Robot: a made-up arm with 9 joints.
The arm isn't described. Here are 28 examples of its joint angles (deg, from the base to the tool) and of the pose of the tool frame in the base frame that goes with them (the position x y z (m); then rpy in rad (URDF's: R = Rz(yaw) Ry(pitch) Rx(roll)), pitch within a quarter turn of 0, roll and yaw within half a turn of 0).
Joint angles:
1: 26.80 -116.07 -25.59 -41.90 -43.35 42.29 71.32 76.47 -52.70
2: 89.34 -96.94 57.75 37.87 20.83 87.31 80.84 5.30 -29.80
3: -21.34 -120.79 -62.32 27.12 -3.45 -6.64 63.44 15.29 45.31
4: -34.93 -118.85 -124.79 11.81 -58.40 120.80 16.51 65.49 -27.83
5: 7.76 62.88 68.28 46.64 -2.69 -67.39 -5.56 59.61 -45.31
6: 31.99 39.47 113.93 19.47 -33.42 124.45 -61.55 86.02 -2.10
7: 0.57 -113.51 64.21 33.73 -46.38 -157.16 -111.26 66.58 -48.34
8: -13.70 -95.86 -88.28 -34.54 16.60 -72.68 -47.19 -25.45 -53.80
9: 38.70 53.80 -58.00 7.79 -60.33 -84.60 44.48 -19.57 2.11
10: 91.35 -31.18 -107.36 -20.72 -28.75 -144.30 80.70 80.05 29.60
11: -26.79 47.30 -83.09 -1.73 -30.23 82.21 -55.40 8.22 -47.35
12: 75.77 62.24 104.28 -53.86 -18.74 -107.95 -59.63 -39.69 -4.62
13: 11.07 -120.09 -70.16 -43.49 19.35 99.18 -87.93 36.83 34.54
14: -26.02 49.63 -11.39 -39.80 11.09 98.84 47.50 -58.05 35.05
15: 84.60 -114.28 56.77 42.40 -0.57 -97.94 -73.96 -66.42 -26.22
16: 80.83 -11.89 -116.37 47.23 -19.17 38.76 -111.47 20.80 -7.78
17: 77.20 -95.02 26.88 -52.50 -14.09 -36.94 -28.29 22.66 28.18
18: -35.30 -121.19 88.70 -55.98 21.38 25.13 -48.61 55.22 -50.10
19: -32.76 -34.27 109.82 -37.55 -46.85 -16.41 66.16 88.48 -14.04
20: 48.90 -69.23 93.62 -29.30 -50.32 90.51 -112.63 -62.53 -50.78
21: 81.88 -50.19 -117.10 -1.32 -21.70 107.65 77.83 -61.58 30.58
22: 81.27 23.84 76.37 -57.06 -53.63 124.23 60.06 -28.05 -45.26
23: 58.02 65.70 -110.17 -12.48 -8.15 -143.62 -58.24 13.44 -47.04
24: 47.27 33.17 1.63 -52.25 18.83 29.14 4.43 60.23 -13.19
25: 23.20 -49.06 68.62 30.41 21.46 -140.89 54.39 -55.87 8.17
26: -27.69 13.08 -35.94 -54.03 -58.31 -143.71 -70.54 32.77 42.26
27: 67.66 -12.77 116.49 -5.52 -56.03 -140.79 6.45 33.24 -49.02
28: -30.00 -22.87 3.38 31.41 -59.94 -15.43 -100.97 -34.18 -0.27
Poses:
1: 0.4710 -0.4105 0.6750 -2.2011 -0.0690 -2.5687
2: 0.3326 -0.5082 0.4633 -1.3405 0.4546 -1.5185
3: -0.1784 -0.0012 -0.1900 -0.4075 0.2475 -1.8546
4: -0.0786 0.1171 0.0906 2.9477 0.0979 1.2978
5: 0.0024 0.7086 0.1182 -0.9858 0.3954 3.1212
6: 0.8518 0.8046 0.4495 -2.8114 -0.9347 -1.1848
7: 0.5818 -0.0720 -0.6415 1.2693 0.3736 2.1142
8: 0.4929 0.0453 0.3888 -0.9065 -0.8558 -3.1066
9: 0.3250 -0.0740 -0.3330 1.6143 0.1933 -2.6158
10: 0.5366 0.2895 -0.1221 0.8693 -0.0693 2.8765
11: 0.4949 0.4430 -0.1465 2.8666 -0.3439 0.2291
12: -0.0265 -0.0281 0.3710 -1.2717 0.8240 -1.8173
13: 1.1537 0.1398 0.3698 -2.5058 -1.1158 -2.2202
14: 0.5822 0.5521 -0.1643 -0.2746 -0.6782 1.9454
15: 0.5318 0.4070 0.4207 -1.1073 0.2952 2.0988
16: 0.2395 -0.4997 0.8323 -0.6672 -0.5139 -0.6985
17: 0.7661 -0.3884 0.8374 -1.4338 -0.0918 0.4674
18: 0.8526 -0.1907 -0.3784 2.3321 0.7571 -1.2856
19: -0.1064 0.5073 0.2132 -2.0845 1.1250 2.1211
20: 0.5310 0.1642 0.0168 2.5786 0.3845 0.7079
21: 0.3327 0.1160 -0.1169 0.7362 0.3805 3.0248
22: 0.4438 0.4114 0.8709 -1.6928 -0.4759 1.1273
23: 0.6748 0.6466 -0.1353 0.2416 1.1148 2.3650
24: 0.4406 0.4202 0.9371 -2.1062 -0.2620 -0.5487
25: 1.0708 -0.1131 0.2657 -0.1472 -0.5780 0.3307
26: -0.0363 -0.3490 -0.6041 0.5606 0.7235 0.1839
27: 0.1551 0.0525 1.0147 -1.9991 -0.1308 -3.0559
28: 0.5181 0.0505 -0.6272 1.0065 0.5584 1.0464
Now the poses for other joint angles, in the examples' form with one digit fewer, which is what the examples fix.
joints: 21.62 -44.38 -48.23 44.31 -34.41 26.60 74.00 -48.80 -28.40
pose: 0.144 0.173 0.266 -2.071 0.300 2.830
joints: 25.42 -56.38 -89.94 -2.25 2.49 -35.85 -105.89 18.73 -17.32
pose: 0.462 0.125 0.856 -1.934 -0.685 -0.401
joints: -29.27 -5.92 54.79 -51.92 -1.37 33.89 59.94 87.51 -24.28
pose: -0.080 0.641 -0.113 2.759 -0.427 0.867
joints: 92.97 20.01 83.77 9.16 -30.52 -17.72 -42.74 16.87 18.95
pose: 0.320 0.616 0.179 1.757 -0.242 0.639
